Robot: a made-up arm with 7 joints. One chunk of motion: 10 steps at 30 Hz.
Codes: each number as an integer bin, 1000 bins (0 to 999) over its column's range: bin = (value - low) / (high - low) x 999, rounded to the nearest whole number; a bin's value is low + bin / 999 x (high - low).
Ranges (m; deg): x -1.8..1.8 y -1.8..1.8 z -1.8..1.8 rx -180..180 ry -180..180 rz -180..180
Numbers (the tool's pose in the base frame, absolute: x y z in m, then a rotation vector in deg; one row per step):
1: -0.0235 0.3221 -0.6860 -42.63 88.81 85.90
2: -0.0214 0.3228 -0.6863 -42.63 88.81 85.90
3: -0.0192 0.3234 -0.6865 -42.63 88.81 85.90
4: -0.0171 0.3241 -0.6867 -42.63 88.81 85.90
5: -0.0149 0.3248 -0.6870 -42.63 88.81 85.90
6: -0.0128 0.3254 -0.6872 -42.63 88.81 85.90
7: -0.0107 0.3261 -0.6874 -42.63 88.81 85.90
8: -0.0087 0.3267 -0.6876 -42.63 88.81 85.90
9: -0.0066 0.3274 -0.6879 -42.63 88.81 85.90
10: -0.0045 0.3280 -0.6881 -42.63 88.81 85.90
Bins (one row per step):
1: 493 589 309 381 746 738
2: 494 589 309 381 746 738
3: 494 589 309 381 746 738
4: 495 589 309 381 746 738
5: 495 590 309 381 746 738
6: 496 590 309 381 746 738
7: 497 590 309 381 746 738
8: 497 590 309 381 746 738
9: 498 590 309 381 746 738
10: 498 591 309 381 746 738

